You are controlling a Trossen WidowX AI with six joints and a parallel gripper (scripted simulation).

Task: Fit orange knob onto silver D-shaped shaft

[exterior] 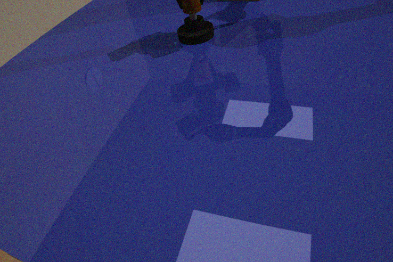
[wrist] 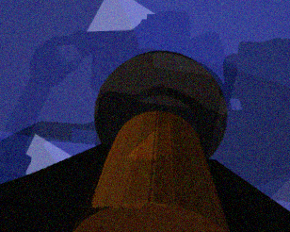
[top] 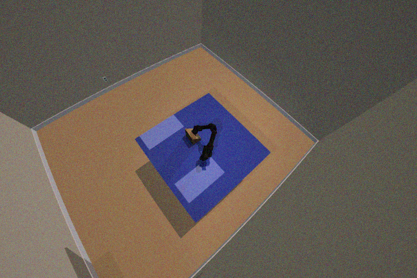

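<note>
Right now my gripper tip is 30 mm below the orange knob. The rest, counted from my gripper tip: round pedestal (40 mm below).
</note>
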